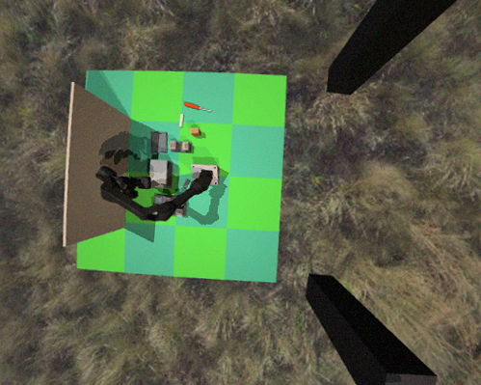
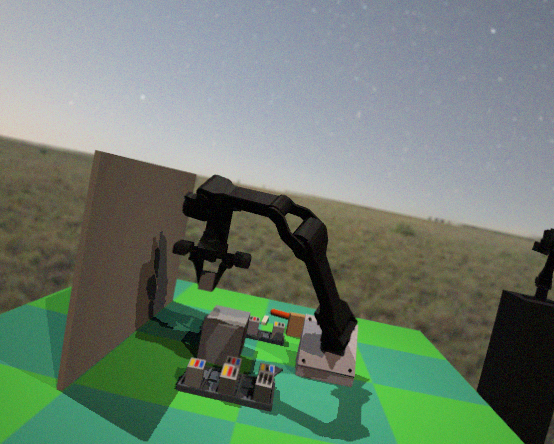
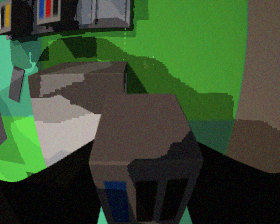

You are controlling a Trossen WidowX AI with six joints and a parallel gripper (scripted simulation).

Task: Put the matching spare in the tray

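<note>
The dark grey tray lies 260 mm to the right of my gripper tip and 170 mm below it. From my gripper tip the other things lie so: mounted unit: 130 mm below, 60 mm behind, 50 mm to the right; brown wall: 190 mm ahead, 50 mm to the right, 50 mm above; orange-brown cardboard box: 340 mm to the right, 230 mm behind, 140 mm below.
</note>
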